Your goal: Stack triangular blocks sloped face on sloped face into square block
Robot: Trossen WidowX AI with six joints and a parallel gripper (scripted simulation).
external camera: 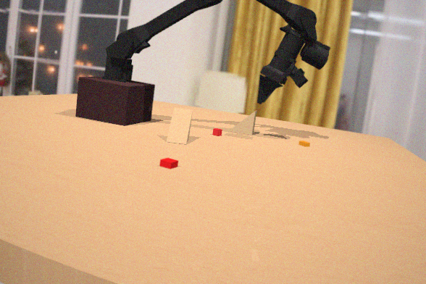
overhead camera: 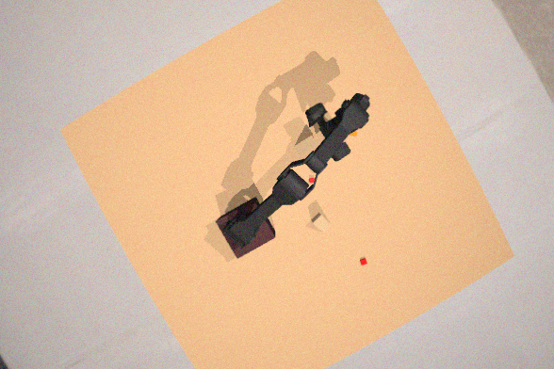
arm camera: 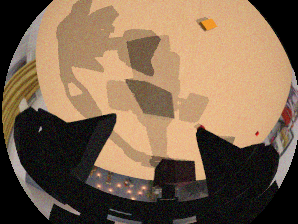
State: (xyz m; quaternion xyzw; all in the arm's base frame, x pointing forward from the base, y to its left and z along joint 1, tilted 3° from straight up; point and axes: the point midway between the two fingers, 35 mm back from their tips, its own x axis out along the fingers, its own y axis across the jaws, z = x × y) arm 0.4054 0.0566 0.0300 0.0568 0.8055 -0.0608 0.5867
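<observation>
Now: the tan triangular block 3 cm behind my gripper tip and 7 cm below it. The rest, counted from my gripper tip: small orange cube (12 cm ahead, 7 cm to the right, 9 cm below).
</observation>
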